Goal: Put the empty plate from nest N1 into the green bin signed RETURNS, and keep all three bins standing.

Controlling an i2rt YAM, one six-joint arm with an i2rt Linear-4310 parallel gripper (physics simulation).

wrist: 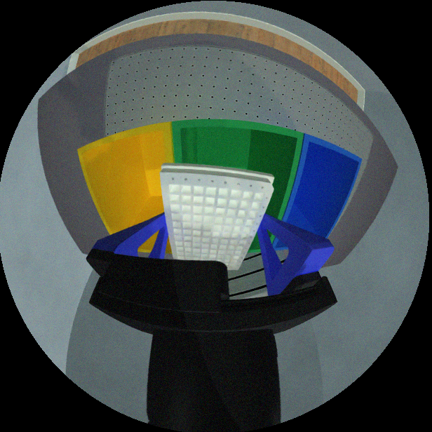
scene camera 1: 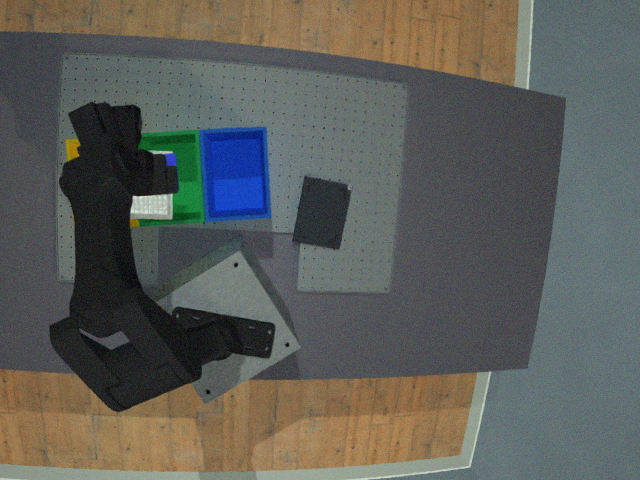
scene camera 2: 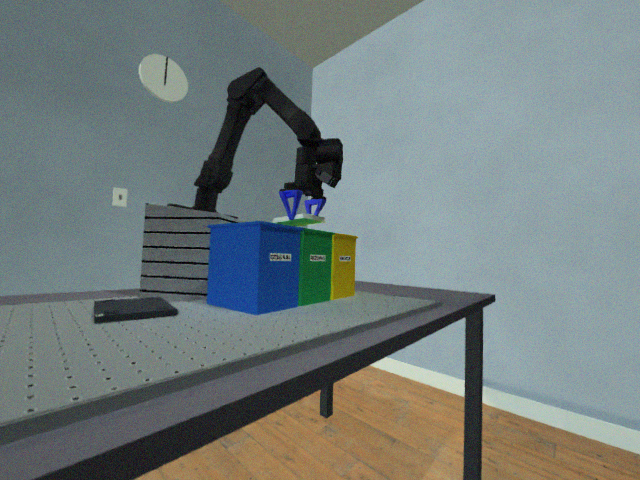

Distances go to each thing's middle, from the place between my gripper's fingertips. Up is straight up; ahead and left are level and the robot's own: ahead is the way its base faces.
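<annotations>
You'll find the green bin [scene camera 1: 188, 204] 3 cm to the right of my hand and 12 cm below it. Counting from my hand again, the yellow bin [scene camera 2: 343, 246] is 10 cm to the left, 3 cm behind and 12 cm below, while the blue bin [scene camera 2: 253, 267] is 16 cm to the right, 4 cm ahead and 12 cm below. And there's the white plate [scene camera 1: 154, 206], which is 1 cm behind my hand and 1 cm above it.
</annotations>
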